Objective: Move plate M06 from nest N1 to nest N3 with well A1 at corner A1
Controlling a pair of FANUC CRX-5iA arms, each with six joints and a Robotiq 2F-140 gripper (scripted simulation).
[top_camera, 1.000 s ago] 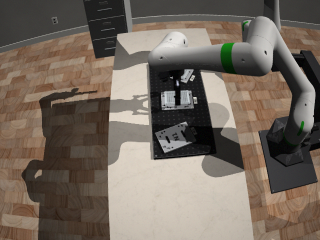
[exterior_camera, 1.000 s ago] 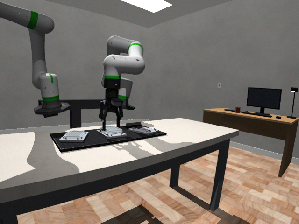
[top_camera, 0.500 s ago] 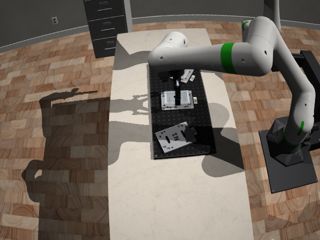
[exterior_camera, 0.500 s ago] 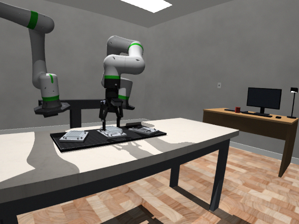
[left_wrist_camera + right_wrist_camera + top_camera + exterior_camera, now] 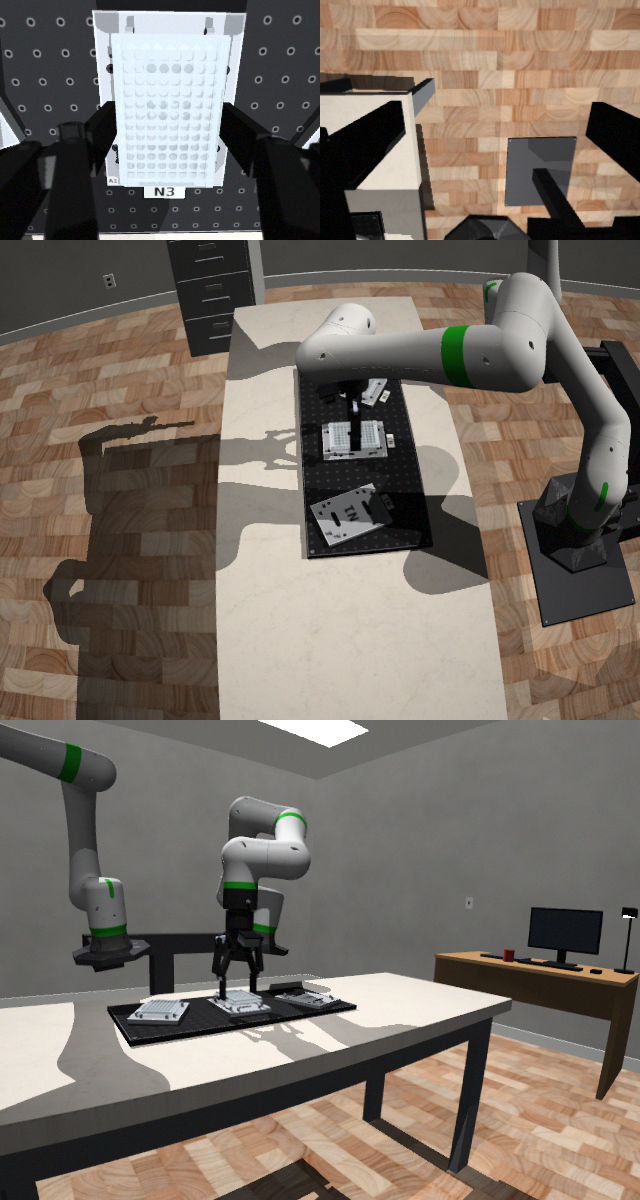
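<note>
My left hand is 2 cm above the plate M06. Also, from my left hand: plate M09: 21 cm to the right, 4 cm below, 3 cm behind; landing nest N3: 5 cm below.
</note>
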